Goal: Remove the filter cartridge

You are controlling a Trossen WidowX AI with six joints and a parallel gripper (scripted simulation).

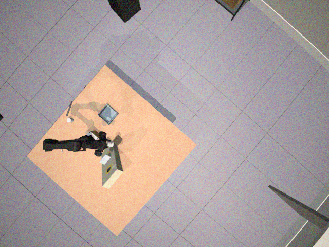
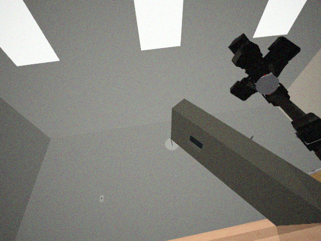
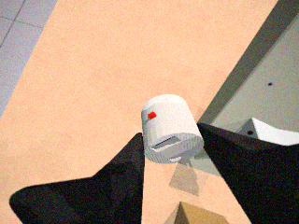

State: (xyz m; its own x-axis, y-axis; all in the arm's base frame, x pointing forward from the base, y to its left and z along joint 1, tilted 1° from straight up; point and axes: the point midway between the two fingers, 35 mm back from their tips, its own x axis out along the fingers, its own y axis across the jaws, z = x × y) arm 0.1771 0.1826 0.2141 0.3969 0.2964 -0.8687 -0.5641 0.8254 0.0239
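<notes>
Right now the light blue square tray is 29 cm behind my gripper tip, 7 cm to the left of it and 28 cm below it. Round my gripper tip: round filter cartridge (right at my gripper tip).
</notes>
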